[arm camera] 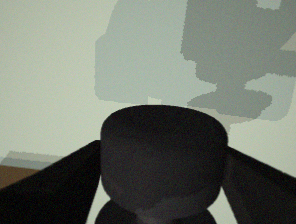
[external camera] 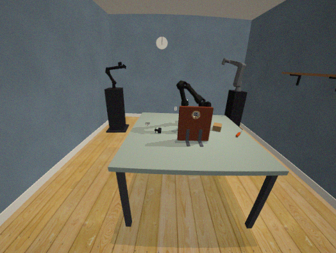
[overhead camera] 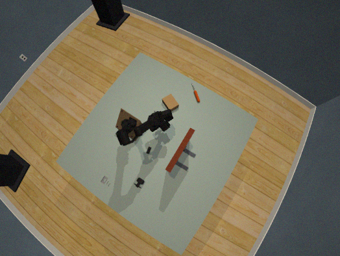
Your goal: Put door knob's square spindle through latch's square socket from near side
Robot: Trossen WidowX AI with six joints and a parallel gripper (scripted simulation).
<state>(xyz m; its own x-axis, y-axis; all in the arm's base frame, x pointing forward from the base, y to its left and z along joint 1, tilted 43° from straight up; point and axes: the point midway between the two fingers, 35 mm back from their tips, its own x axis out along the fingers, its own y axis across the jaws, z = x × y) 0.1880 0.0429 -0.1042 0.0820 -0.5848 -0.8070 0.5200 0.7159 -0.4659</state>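
Now: the dark door knob 30 mm behind my hand, 20 mm to the left of it and 30 mm below it. Also, from my hand: wooden block (40 mm behind, 220 mm to the left, 110 mm below).
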